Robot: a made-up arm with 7 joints.
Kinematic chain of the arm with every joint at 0, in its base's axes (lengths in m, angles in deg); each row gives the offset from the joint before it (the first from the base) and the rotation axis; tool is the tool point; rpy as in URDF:
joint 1: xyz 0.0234 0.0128 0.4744 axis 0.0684 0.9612 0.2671
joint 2: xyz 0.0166 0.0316 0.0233 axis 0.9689 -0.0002 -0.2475
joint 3: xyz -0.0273 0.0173 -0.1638 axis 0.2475 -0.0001 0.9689
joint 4: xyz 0.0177 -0.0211 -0.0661 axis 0.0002 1 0
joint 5: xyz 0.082 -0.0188 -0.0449 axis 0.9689 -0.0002 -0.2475
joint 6: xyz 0.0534 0.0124 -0.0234 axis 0.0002 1 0
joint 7: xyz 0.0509 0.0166 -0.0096 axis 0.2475 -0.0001 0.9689
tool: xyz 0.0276 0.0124 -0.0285 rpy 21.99 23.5 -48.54
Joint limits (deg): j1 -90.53..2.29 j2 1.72..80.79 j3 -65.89..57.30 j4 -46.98..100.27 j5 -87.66..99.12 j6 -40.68..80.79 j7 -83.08..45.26
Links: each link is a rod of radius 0.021 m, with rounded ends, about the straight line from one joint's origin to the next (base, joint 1, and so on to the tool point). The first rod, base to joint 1, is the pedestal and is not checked.
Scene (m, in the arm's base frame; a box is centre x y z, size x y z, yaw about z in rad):
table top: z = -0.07
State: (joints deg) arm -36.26 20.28 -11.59 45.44 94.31 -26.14 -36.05
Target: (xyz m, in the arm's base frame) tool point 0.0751 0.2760 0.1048
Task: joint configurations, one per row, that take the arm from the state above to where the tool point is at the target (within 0.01 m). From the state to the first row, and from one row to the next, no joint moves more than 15 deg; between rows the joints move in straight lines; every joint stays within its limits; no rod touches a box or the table.
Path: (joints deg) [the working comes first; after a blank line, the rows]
Joints at the target: -1.38 41.98 -17.01 62.93 95.14 -30.38 -41.21
Straight joint move there: clear.

1: -24.63 27.51 -13.40 51.27 94.59 -27.55 -37.77
2: -13.01 34.75 -15.20 57.10 94.86 -28.96 -39.49
3: -1.38 41.98 -17.01 62.93 95.14 -30.38 -41.21

